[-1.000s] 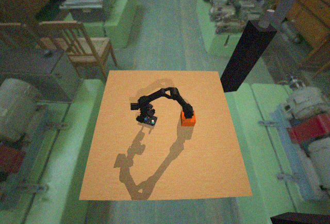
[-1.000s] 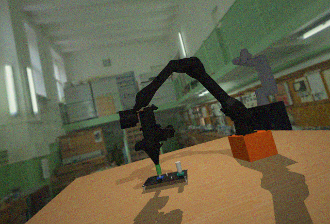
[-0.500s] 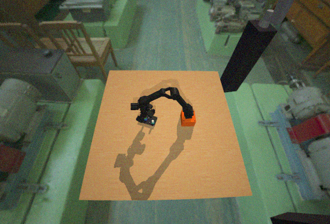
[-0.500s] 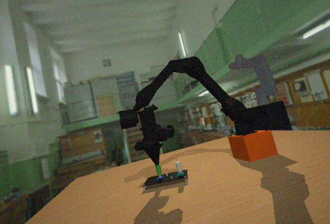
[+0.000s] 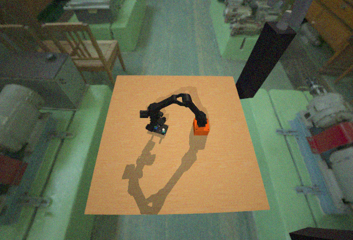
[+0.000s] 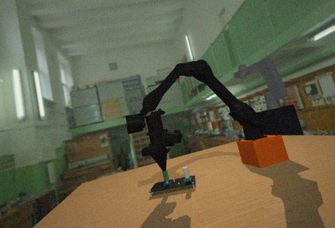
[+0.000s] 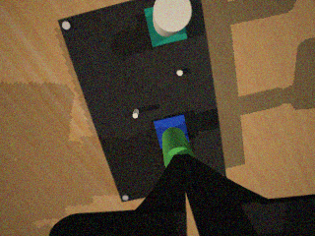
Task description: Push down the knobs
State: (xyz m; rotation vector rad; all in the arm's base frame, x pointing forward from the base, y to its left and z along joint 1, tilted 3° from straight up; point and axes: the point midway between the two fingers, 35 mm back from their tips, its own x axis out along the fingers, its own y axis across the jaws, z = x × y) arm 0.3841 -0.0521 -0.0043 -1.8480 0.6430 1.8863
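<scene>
Now: gripper tip 20 mm above the green knob.
</scene>
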